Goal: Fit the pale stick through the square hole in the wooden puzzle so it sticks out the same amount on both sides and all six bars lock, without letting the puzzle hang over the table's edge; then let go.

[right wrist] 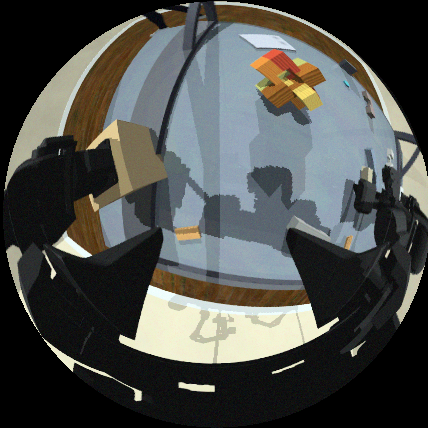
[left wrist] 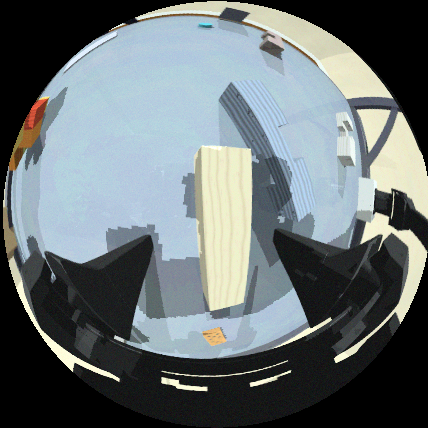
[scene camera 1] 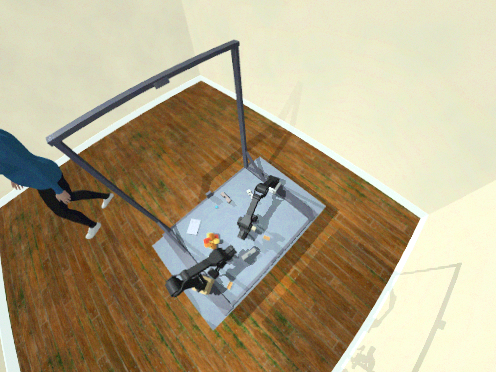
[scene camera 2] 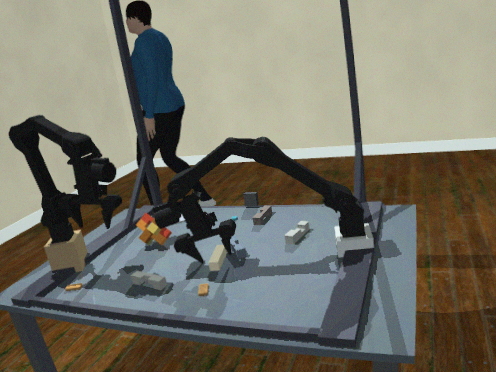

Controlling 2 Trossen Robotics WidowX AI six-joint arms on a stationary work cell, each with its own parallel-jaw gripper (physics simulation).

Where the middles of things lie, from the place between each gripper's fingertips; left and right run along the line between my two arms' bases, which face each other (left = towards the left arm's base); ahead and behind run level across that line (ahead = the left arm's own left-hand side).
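Scene:
The pale stick (left wrist: 222, 175) is right at my left hand. Relative to my right hand, the stick is 40 mm behind, 350 mm to the left and 140 mm below.

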